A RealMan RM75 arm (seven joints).
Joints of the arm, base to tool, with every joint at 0 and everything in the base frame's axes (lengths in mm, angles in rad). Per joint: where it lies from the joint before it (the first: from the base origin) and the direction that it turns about. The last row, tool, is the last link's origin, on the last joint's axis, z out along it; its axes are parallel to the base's.
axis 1: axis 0 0 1 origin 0 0 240.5
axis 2: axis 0 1 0 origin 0 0 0
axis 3: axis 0 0 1 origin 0 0 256
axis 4: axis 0 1 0 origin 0 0 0
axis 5: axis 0 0 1 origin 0 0 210
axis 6: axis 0 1 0 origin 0 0 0
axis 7: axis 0 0 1 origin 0 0 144
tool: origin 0 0 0
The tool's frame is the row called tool.
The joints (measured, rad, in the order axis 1, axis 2, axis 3, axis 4, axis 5, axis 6, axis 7), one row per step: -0.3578 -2.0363 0.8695 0.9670 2.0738 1.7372 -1.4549; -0.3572 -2.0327 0.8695 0.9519 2.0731 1.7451 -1.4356; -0.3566 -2.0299 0.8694 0.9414 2.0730 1.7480 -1.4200; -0.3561 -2.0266 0.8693 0.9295 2.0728 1.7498 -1.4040; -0.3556 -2.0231 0.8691 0.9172 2.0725 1.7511 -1.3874; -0.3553 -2.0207 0.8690 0.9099 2.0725 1.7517 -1.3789; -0.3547 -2.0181 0.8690 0.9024 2.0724 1.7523 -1.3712; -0.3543 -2.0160 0.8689 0.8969 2.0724 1.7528 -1.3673; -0.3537 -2.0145 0.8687 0.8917 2.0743 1.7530 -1.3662; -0.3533 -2.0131 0.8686 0.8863 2.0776 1.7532 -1.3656; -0.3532 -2.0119 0.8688 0.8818 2.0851 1.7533 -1.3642
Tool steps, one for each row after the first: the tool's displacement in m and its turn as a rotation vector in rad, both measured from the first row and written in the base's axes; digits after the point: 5 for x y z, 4 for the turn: -0.00169 -0.00235 -0.00090 -0.0091 -0.0045 -0.0099; -0.00317 -0.00372 -0.00138 -0.0125 -0.0057 -0.0179; -0.00490 -0.00503 -0.00186 -0.0154 -0.0068 -0.0251; -0.00671 -0.00630 -0.00229 -0.0177 -0.0078 -0.0324; -0.00787 -0.00704 -0.00243 -0.0192 -0.0081 -0.0354; -0.00915 -0.00787 -0.00253 -0.0209 -0.0086 -0.0372; -0.01012 -0.00846 -0.00252 -0.0225 -0.0090 -0.0368; -0.01124 -0.00922 -0.00275 -0.0254 -0.0087 -0.0333; -0.01247 -0.01005 -0.00311 -0.0295 -0.0074 -0.0291; -0.01398 -0.01101 -0.00362 -0.0355 -0.0023 -0.0259
